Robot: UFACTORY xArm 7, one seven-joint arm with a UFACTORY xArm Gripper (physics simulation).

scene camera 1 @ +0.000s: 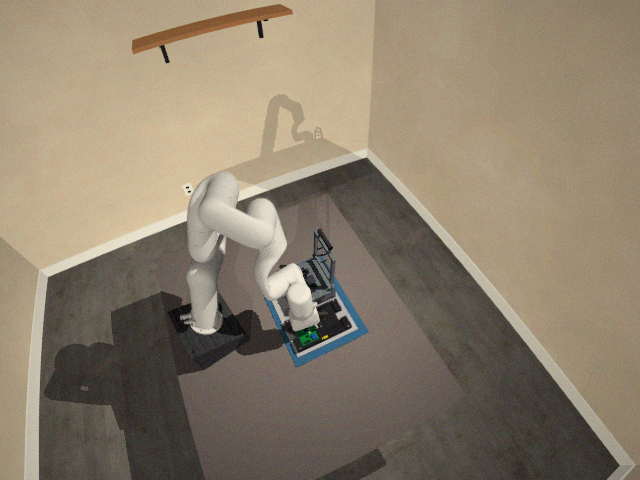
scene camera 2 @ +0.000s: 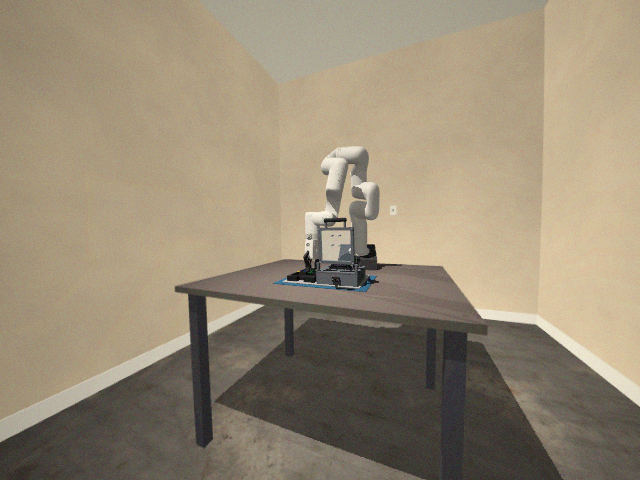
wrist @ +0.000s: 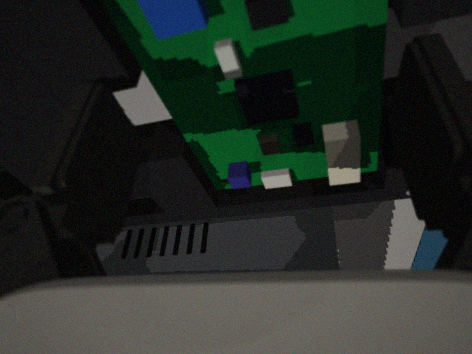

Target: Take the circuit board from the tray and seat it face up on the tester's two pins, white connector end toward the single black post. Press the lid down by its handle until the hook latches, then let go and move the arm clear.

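Pixels of known places: gripper, fingertip midpoint: (scene camera 1: 307, 329) (scene camera 2: 313, 270) (wrist: 251, 98); arm's base at its link origin: (scene camera 1: 205, 320) (scene camera 2: 359, 251).
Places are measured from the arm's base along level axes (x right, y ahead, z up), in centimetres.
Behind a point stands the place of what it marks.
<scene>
The green circuit board (scene camera 1: 308, 336) @(x 17.1, y 33.7, z -7.4 cm) (wrist: 220, 155) @(x 11.2, y 36.2, z -7.6 cm) lies face up in the black tray (scene camera 1: 334, 326) @(x 17.1, y 44.2, z -7.8 cm) (scene camera 2: 294, 276) @(x 16.2, y 49.6, z -6.9 cm). In the wrist view its near end carries a pale block, a small white block and a purple one. My gripper (wrist: 251, 98) @(x 14.6, y 34.2, z -6.9 cm) (scene camera 2: 308, 263) @(x 14.6, y 34.2, z -6.9 cm) is open and empty, pointing down at the board, with one finger beyond each long side. Whether the fingers touch the board is unclear. The tester (scene camera 1: 323, 295) @(x 5.3, y 44.8, z -3.6 cm) (scene camera 2: 338, 277) @(x -5.0, y 50.0, z -5.6 cm) (wrist: 250, 245) @(x 6.0, y 35.9, z -5.9 cm) stands beside the tray. Its lid (scene camera 1: 333, 268) @(x 3.8, y 49.9, z 9.9 cm) (scene camera 2: 330, 248) @(x -1.5, y 49.9, z 6.2 cm) is up, with the black handle (scene camera 1: 324, 239) @(x -3.3, y 49.8, z 18.4 cm) (scene camera 2: 334, 220) @(x -3.7, y 50.7, z 17.6 cm) on top. The pins and single post cannot be made out.
The tray and tester are on a blue-edged mat (scene camera 1: 356, 322) @(x 18.5, y 52.8, z -9.3 cm) (scene camera 2: 367, 286) @(x -15.7, y 45.3, z -9.4 cm) on the table (scene camera 1: 392, 361) @(x 38.0, y 58.0, z -9.6 cm) (scene camera 2: 403, 302) @(x -30.8, y 60.1, z -9.6 cm). The raised lid stands near the arm's wrist. The arm's dark base (scene camera 1: 214, 346) @(x 11.6, y 1.0, z 0.7 cm) is at the left in scene camera 1. A wooden shelf (scene camera 1: 211, 26) hangs on the wall.
</scene>
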